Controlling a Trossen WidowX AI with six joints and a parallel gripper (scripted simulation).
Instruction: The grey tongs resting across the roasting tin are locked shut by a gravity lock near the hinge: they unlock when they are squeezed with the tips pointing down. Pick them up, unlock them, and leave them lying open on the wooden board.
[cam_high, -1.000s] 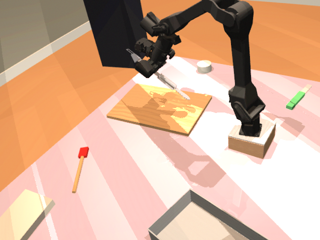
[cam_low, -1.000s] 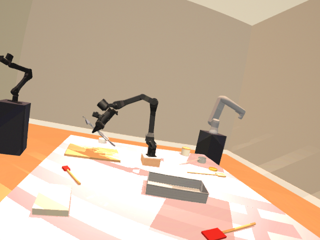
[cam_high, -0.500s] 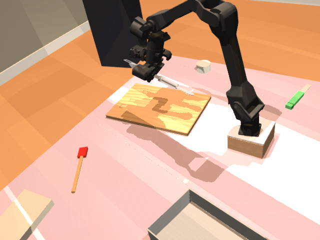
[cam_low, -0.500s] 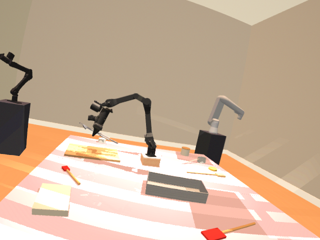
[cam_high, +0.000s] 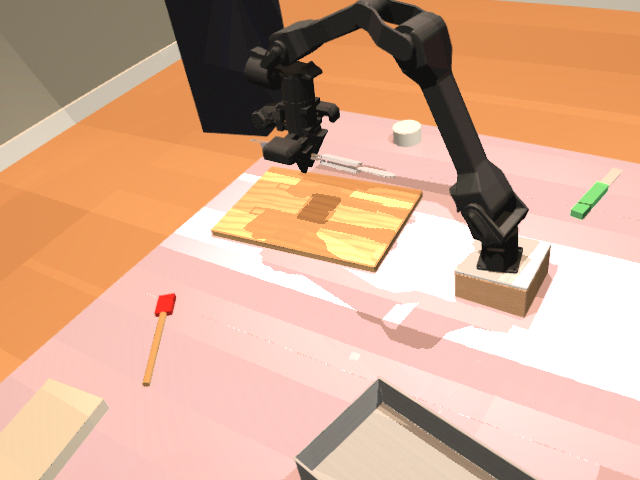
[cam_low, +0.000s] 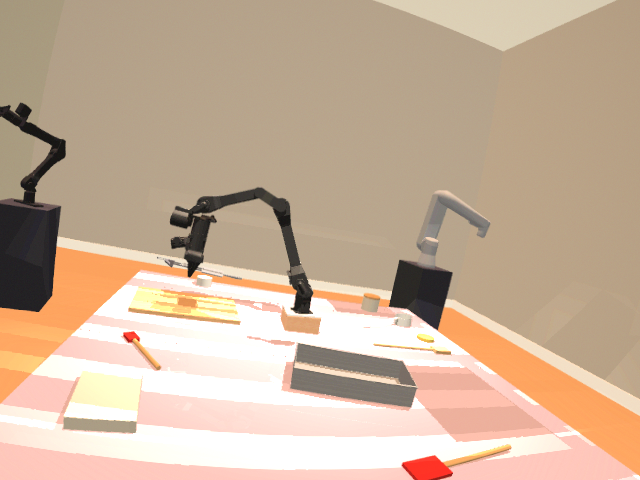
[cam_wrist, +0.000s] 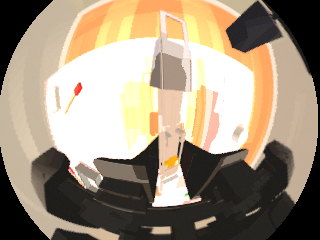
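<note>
My gripper tip is now 10 cm above the wooden board. Round my gripper tip: green brush: 18 cm behind, 53 cm to the left, 10 cm below; then pale block: 61 cm ahead, 20 cm to the right, 10 cm below; then white cylinder: 31 cm behind, 10 cm to the left, 9 cm below.
</note>
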